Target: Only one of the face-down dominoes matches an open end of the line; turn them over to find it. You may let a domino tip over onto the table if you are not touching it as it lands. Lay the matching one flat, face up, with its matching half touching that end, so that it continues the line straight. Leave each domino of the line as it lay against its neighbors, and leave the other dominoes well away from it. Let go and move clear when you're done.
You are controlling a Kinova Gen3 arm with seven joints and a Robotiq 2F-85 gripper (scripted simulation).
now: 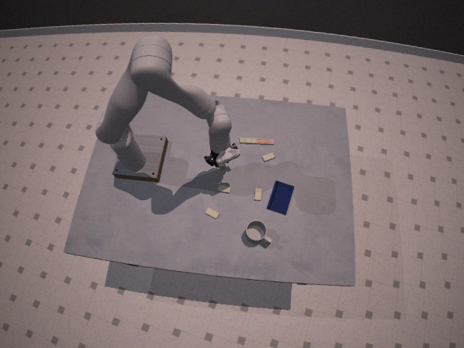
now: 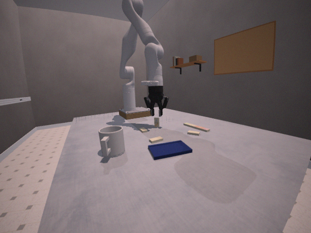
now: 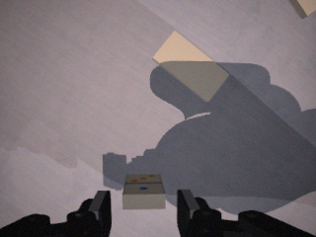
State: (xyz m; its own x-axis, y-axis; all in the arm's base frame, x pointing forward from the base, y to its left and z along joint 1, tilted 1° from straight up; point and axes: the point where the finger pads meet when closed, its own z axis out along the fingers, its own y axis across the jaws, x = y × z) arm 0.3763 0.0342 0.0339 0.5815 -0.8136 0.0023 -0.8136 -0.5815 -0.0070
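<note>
Now: the cream domino 50 mm below my hand.
</note>
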